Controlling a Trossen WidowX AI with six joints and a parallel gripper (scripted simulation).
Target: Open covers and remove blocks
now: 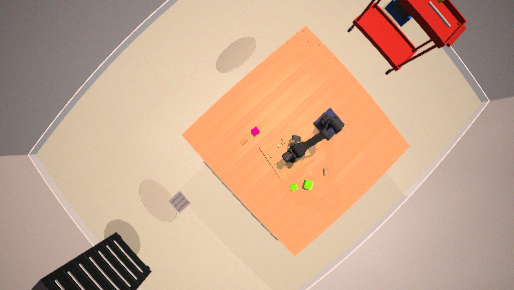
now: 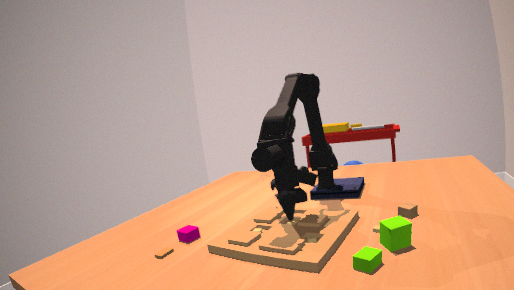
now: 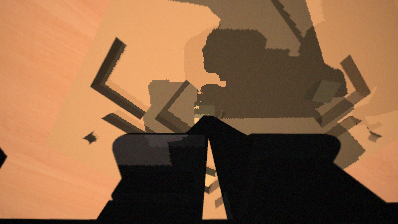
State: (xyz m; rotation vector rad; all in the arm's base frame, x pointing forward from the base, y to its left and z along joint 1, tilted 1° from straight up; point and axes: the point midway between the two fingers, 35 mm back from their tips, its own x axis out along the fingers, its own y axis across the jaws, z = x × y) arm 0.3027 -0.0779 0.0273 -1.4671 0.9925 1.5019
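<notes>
Now: gripper tip 40 mm short of the tan puzzle board, 20 mm to the left of it and 10 mm above it. From my gripper tip the other things lie so: magenta block 280 mm to the right, 60 mm ahead, 10 mm below; then small green block 210 mm ahead, 190 mm to the left, 20 mm below; then large green block 260 mm to the left, 130 mm ahead.
</notes>
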